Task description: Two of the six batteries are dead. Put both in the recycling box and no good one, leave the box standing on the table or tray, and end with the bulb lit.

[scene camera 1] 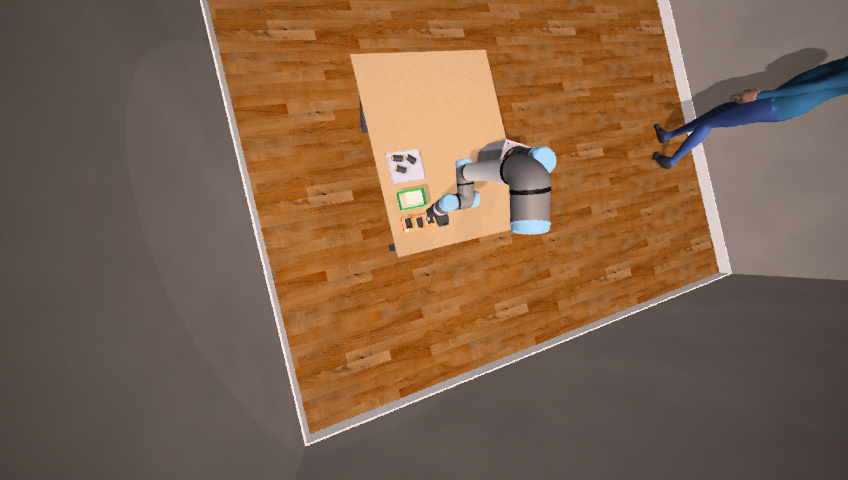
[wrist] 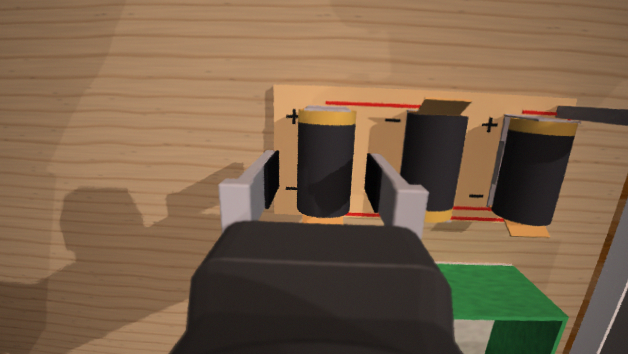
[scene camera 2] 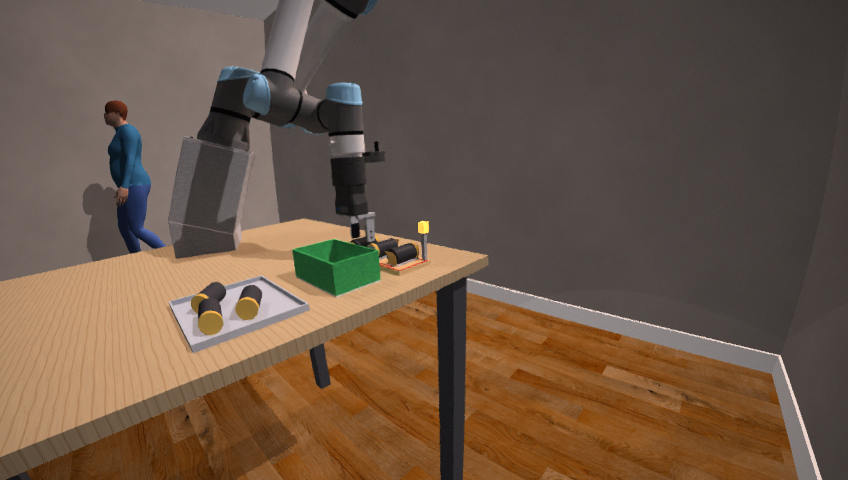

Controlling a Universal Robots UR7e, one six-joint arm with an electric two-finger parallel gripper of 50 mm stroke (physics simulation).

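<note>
My gripper is open, its fingers either side of the holder's left battery in the wrist view, not holding it. The holder board also carries a middle battery, gold end reversed, and a right battery. The bulb is bright yellow on its post. The green recycling box stands on the table; no battery shows inside in scene camera 1. Three batteries lie on the grey tray.
The table carries the box between the tray and the holder. The bulb's dark post rises at the holder's right end in the wrist view. The table edge is close beyond it. A person is beyond the arm's base.
</note>
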